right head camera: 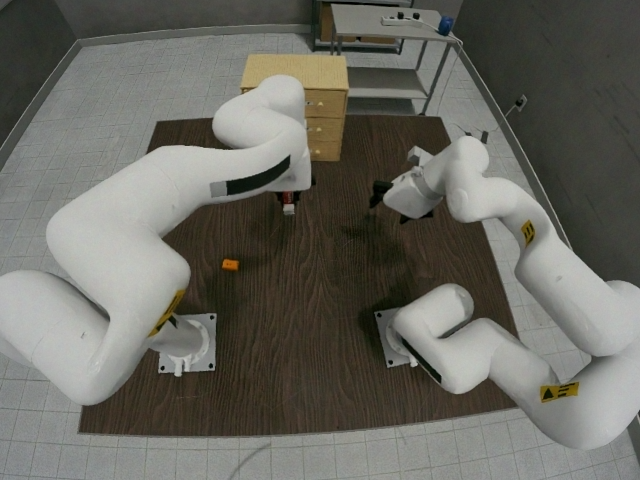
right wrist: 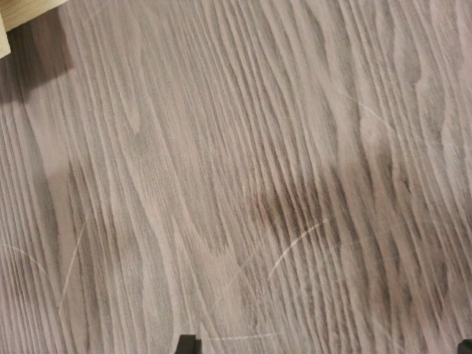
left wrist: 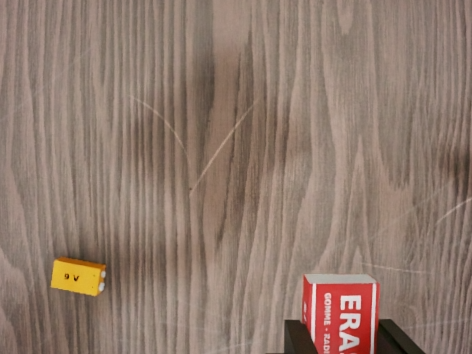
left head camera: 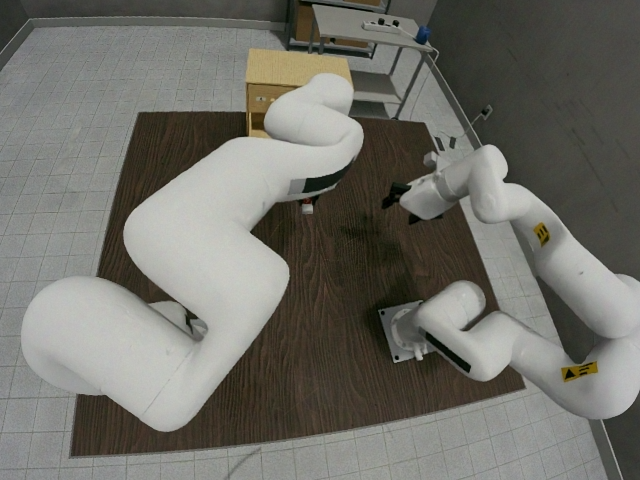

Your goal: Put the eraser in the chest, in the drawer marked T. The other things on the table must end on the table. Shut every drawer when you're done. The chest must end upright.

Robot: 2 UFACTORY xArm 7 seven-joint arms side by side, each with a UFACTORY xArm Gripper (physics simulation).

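Frame: origin at the left arm's base, x back, y right, z up, level; metres.
Where they show: left gripper, between the fingertips: (right head camera: 288, 201) (left head camera: 306, 200); right gripper, between the fingertips: (right head camera: 386, 211) (left head camera: 396, 212); left arm's base, origin of its link: (right head camera: 187, 342); right arm's base, origin of its link: (left head camera: 409, 329).
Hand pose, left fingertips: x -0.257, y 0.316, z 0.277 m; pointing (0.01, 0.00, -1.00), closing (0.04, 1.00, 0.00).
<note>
Things, the pixels of their top centre, and the offset from my left fingertips. "spot": a spot on its surface instead.
- white eraser, centre of its top: (left head camera: 306, 199) (right head camera: 288, 199) dy +0.000, dx +0.002, dz +0.010 m
- light wooden chest, centre of its top: (left head camera: 300, 68) (right head camera: 295, 69) dy +0.045, dx -0.482, dz +0.042 m
- drawer, centre of its top: (left head camera: 273, 120) dy -0.042, dx -0.359, dz -0.068 m
- orange 9 V battery, centre of its top: (left wrist: 76, 278) (right head camera: 230, 264) dy -0.193, dx +0.033, dz -0.260 m
- wooden corner, a spot on its surface: (right wrist: 30, 10) spot: dy -0.007, dx -0.391, dz -0.264 m
The red and white eraser (left head camera: 307, 208) (right head camera: 288, 208) (left wrist: 343, 310) is held above the table between the fingers of my left gripper (right head camera: 287, 197) (left wrist: 345, 337), with one end sticking out. The light wooden chest (left head camera: 294, 67) (right head camera: 297, 69) stands upright at the back. In the left head camera, a drawer (left head camera: 257, 132) at its left stands open, partly behind my left arm; drawer marks are too small to read. My right gripper (left head camera: 399, 211) (right head camera: 387, 211) (right wrist: 326, 345) is open and empty, to the right of the left one. An orange 9 V battery (right head camera: 230, 265) (left wrist: 77, 277) lies on the table.
My left arm (left head camera: 206, 222) (right head camera: 124, 222) covers much of the table's left side and hides part of the chest front. A wooden corner (right wrist: 30, 10) shows at the top left of the right wrist view. A grey side table (left head camera: 361, 31) (right head camera: 382, 82) stands behind.
</note>
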